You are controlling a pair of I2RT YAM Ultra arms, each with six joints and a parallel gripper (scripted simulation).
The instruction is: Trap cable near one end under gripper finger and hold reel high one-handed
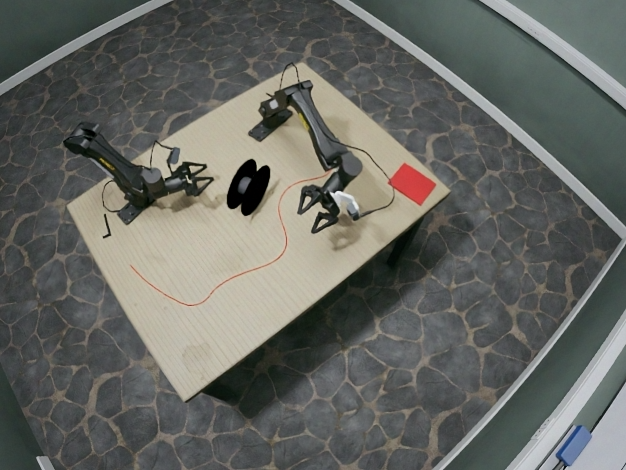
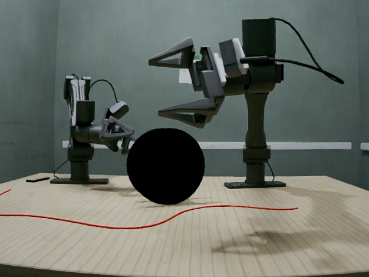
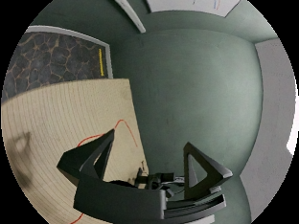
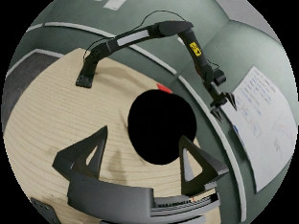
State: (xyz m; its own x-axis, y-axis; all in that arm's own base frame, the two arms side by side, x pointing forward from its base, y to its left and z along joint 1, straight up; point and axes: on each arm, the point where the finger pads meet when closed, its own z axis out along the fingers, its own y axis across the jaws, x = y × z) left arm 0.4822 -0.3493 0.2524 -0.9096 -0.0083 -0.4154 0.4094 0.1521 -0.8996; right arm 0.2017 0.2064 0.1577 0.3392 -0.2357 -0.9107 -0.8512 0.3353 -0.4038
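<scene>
The black reel lies 10 cm ahead of my right hand, 9 cm to the left of it and 6 cm below it. From my right hand the other things lie so: flat red square (39 cm ahead, 61 cm to the left, 15 cm below); small black hex key (14 cm behind, 41 cm to the right, 15 cm below).
</scene>
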